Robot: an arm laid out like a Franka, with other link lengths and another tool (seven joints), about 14 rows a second.
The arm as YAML. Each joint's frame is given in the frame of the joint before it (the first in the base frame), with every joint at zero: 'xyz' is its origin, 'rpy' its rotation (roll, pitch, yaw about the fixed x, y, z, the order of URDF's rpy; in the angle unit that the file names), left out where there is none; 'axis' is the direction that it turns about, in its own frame. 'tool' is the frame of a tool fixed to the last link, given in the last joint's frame.
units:
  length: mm
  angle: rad
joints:
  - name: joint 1
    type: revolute
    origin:
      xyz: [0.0, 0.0, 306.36]
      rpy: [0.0, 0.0, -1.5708]
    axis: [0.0, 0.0, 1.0]
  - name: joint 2
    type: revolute
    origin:
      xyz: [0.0, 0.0, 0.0]
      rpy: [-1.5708, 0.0, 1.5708]
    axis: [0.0, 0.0, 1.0]
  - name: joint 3
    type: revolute
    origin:
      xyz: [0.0, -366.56, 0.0]
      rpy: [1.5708, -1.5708, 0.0]
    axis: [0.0, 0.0, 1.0]
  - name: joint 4
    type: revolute
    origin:
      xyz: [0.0, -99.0, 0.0]
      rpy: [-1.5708, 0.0, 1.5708]
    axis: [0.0, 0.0, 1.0]
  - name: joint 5
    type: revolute
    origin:
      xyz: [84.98, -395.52, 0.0]
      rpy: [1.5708, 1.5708, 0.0]
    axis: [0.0, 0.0, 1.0]
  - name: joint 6
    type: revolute
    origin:
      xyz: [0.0, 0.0, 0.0]
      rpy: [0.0, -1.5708, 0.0]
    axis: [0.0, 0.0, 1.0]
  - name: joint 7
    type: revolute
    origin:
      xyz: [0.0, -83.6, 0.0]
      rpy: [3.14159, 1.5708, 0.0]
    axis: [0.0, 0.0, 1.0]
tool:
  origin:
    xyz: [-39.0, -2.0, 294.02]
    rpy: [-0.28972, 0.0, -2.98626]
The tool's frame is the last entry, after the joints.
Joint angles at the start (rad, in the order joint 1, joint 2, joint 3, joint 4, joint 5, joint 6, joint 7):
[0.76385, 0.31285, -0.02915, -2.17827, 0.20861, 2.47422, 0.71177]
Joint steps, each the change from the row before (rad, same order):
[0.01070, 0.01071, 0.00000, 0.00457, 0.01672, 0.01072, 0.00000]
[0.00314, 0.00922, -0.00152, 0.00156, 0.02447, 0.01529, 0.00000]
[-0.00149, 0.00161, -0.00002, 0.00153, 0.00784, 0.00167, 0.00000]
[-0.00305, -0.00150, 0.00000, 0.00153, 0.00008, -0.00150, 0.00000]
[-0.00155, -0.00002, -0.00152, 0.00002, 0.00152, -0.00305, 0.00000]
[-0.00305, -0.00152, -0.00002, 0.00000, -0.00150, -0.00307, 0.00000]
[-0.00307, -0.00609, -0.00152, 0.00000, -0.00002, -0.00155, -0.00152]
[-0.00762, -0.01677, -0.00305, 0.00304, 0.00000, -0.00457, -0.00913]
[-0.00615, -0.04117, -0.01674, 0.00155, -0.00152, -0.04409, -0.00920]
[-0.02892, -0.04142, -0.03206, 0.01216, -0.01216, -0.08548, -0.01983]
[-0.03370, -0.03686, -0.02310, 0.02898, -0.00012, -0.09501, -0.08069]
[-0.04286, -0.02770, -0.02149, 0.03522, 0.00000, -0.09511, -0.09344]
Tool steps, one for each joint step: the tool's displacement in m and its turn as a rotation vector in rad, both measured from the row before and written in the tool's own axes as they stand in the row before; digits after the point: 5 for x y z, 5 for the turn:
[-0.00633, 0.00305, 0.00589, -0.00437, -0.00886, 0.00079]
[-0.00398, -0.00051, 0.00428, -0.00457, -0.01885, 0.01400]
[-0.00087, -0.00051, 0.00015, -0.00237, -0.00642, 0.00620]
[-0.00006, -0.00113, -0.00194, 0.00062, -0.00258, 0.00198]
[0.00141, -0.00079, -0.00033, -0.00197, 0.00031, 0.00443]
[0.00120, -0.00086, -0.00125, -0.00038, 0.00070, 0.00190]
[-0.00001, -0.00121, -0.00424, 0.00251, -0.00491, 0.00067]
[-0.00200, -0.00284, -0.01249, 0.00776, -0.01367, -0.00576]
[0.00526, 0.00100, -0.02392, -0.00261, -0.00541, 0.00380]
[0.02209, -0.01059, -0.03299, -0.01375, 0.01161, 0.02656]
[0.01673, -0.00798, -0.03517, -0.02393, 0.01708, -0.03271]
[0.02110, -0.00970, -0.03445, -0.02643, 0.01643, -0.03897]

